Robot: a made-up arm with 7 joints.
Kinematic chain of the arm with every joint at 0, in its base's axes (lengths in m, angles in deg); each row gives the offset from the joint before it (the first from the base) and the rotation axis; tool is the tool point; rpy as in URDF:
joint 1: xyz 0 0 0.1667 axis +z
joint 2: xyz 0 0 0 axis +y
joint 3: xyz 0 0 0.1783 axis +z
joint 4: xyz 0.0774 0 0 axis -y
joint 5: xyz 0.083 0 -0.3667 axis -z
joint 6: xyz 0 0 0 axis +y
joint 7: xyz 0.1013 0 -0.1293 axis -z
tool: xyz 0 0 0 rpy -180 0 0
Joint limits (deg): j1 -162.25..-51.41 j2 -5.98..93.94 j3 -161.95..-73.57 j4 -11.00..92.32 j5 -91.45..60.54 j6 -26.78..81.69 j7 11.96..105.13
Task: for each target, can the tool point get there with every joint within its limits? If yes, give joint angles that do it. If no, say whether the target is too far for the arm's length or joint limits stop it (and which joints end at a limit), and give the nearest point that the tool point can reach.
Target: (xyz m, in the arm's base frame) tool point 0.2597 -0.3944 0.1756
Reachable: no: joint limits stop it (at a limit: joint 1, joint 2, joint 3, joint 5, joint 6) | nearest point -0.0112 -0.3130 -0.0372 | short by 0.354 m
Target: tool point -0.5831 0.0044 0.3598
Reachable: yes | joints -60.09 18.66 -124.09 71.12 3.06 36.71 58.98
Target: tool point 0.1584 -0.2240 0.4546
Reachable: no: joint limits stop it (at a limit: joint 1, joint 2, joint 3, joint 5, joint 6) | nearest point 0.1988 -0.3080 0.6733 | short by 0.238 m
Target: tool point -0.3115 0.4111 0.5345
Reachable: yes | joints -130.58 49.35 -128.33 75.82 -54.46 21.70 66.95
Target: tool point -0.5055 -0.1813 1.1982
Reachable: no: too far | nearest point -0.2974 -0.1066 0.7735 | short by 0.479 m
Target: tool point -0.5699 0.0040 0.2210
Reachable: yes | joints -93.65 54.82 -94.59 76.34 13.27 69.78 69.71
